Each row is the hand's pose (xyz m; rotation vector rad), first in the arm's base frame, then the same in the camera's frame.
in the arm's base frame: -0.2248 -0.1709 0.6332 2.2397 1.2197 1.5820
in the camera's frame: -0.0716 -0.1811 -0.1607 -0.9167 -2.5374 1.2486
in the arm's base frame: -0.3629 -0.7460 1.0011 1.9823 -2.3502 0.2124
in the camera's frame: 0.4512 0.2730 -0.2351 1.4116 0.2739 0.1771
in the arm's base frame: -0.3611 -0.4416 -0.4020 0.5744 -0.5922 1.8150
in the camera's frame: 0.3858 -1.1150 0.1262 1.0874 2.2870 1.6528
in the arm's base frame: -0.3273 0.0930 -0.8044 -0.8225 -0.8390 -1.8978
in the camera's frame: -0.0723 -1.5727 0.2981 -1.4221 -1.0536 0.7801
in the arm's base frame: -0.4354 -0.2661 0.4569 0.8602 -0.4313 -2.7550
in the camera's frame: 0.0896 -0.2895 0.0555 -0.8952 -0.7250 -0.7715
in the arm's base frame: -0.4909 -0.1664 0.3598 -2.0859 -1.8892 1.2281
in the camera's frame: 0.0196 -0.3813 0.1511 -0.8166 0.9346 -2.4189
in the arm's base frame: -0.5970 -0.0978 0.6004 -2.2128 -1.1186 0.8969
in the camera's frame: -0.0658 -0.1319 0.2168 0.0365 0.6716 -2.4727
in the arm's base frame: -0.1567 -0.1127 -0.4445 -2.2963 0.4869 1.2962
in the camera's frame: 0.0353 -1.2430 0.0141 0.5255 -0.0108 -1.4671
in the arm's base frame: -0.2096 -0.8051 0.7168 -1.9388 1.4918 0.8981
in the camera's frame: 0.5256 -0.0310 -0.3345 1.0619 -0.3100 -0.7935
